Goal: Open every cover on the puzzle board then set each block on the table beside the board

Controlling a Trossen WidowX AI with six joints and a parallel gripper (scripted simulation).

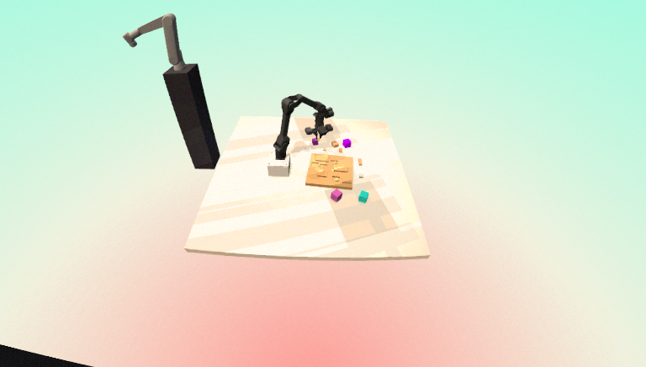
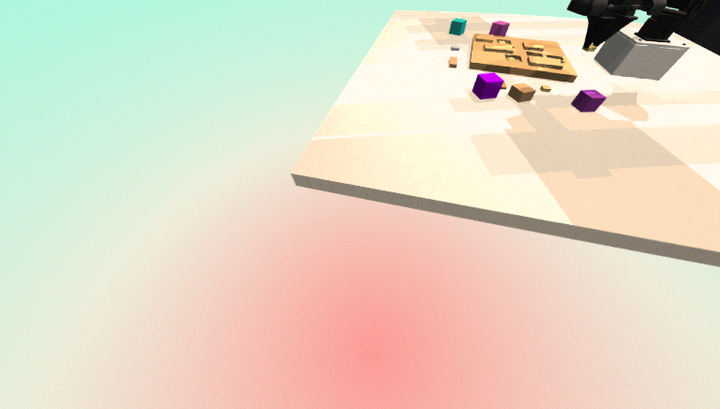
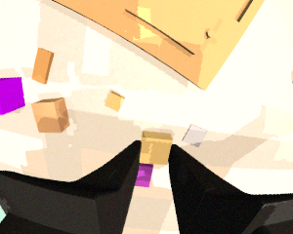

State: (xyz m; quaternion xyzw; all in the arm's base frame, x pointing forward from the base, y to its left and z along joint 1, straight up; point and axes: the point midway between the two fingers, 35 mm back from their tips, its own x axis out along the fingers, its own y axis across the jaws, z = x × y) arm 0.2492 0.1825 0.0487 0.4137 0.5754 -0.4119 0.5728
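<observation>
The dark purple block lies 9 cm to the left of my gripper tip, 9 cm below it and 2 cm behind it. The rest, counted from my gripper tip: small grey piece (28 cm ahead, 26 cm to the right, 10 cm below); then magenta block (45 cm to the right, 11 cm ahead, 8 cm below); then small orange piece (29 cm ahead, 12 cm to the right, 10 cm below).
</observation>
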